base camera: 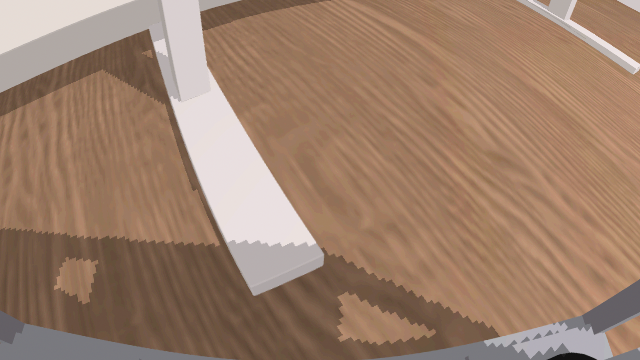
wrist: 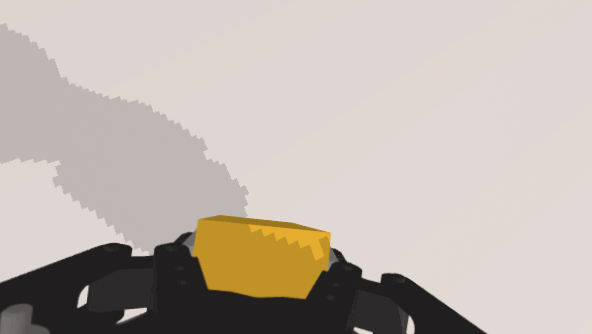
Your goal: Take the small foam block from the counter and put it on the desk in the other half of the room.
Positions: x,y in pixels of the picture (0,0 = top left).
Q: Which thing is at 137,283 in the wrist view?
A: My gripper.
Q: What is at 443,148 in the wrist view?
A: A desk.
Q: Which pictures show the yellow foam block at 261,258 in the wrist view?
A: The wrist view only.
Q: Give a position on a desk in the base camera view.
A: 270,244
